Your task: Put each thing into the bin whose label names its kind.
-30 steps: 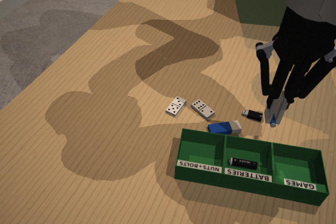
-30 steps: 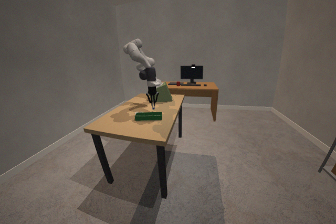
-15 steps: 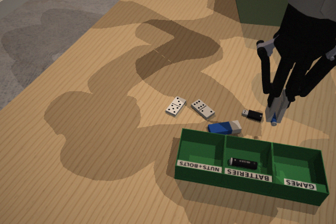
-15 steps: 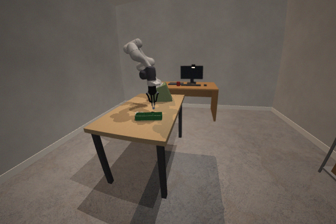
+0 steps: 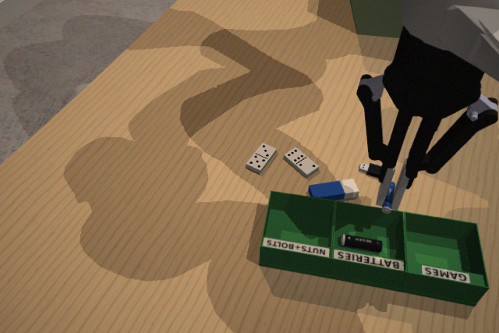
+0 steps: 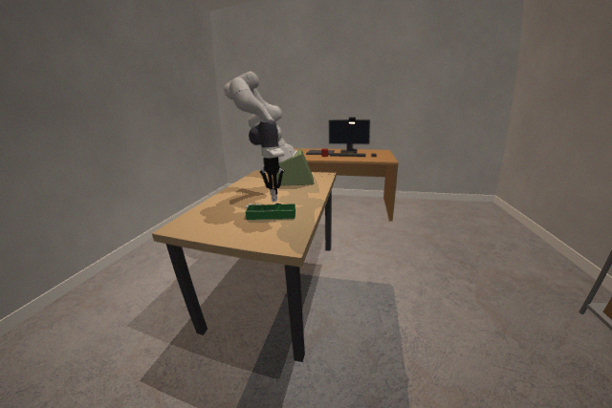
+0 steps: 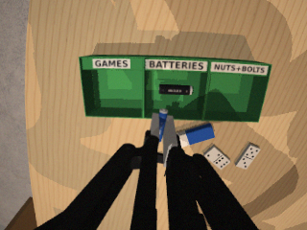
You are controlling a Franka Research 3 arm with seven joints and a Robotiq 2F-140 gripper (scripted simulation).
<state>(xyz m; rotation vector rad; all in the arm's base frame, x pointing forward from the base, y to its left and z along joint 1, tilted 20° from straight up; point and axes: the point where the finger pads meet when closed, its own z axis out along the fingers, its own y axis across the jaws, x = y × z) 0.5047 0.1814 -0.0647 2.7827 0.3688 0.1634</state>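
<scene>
The black battery lies 40 mm ahead of my hand, 10 mm to the right of it and 90 mm below it. The rest, counted from my hand: blue battery: 30 mm below; black USB stick: 90 mm behind, 40 mm to the right, 100 mm below; eraser: 30 mm behind, 70 mm to the right, 100 mm below.
</scene>
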